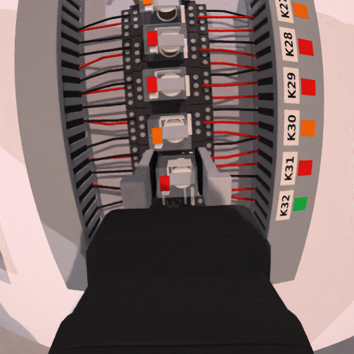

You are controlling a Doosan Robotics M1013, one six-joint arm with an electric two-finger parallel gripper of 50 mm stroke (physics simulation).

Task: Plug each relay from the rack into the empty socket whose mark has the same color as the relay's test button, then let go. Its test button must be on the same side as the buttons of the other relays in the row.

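My gripper (176, 162) is shut on a clear relay with a red test button (177, 179). The relay is between the two grey fingers, with its button on the left, at the K31 end of the socket row. How deep it sits in a socket is hidden. Relays with red buttons (167, 42) (168, 86) stand beside marks K28 and K29, and a relay with an orange button (171, 131) stands beside K30, all with their buttons on the left. The K31 mark (305, 168) is red. The K32 mark (300, 204) is green; its socket is mostly hidden by my gripper.
Slotted grey wire ducts (72, 107) (266, 118) run along both sides of the row, with red and black wires leading to the sockets. Another relay (167, 11) with an orange button shows at the top edge. The label strip lies to the right. The rack does not show.
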